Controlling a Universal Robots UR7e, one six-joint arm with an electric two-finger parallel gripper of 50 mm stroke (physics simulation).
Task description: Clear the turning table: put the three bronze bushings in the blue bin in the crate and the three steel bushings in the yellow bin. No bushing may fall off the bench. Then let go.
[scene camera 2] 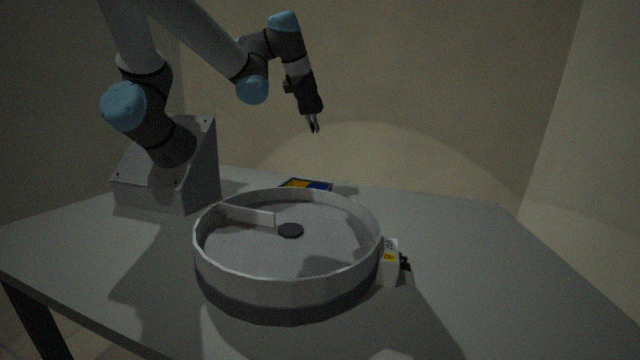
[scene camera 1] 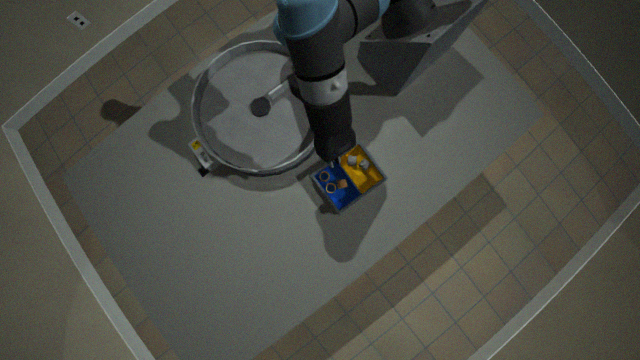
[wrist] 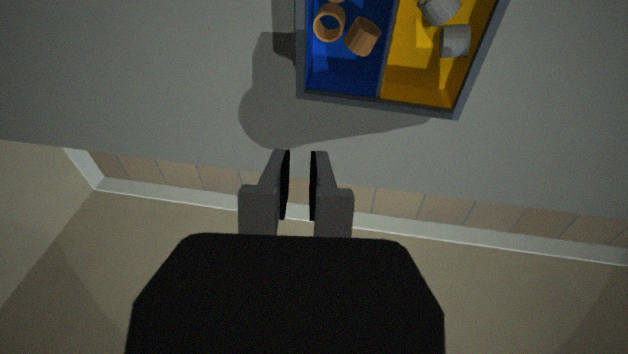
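My gripper is partly open and empty, high above the crate. Three bronze bushings lie in the blue bin: two ring-up bushings and one on its side. Two steel bushings lie in the yellow bin. No bushing shows on the visible part of the turning table; the arm hides part in scene camera 1. A third steel bushing does not show.
The turning table has a raised rim, a dark hub and a fixed bar. A small drive box sits at its rim. The robot's grey pedestal stands beside it.
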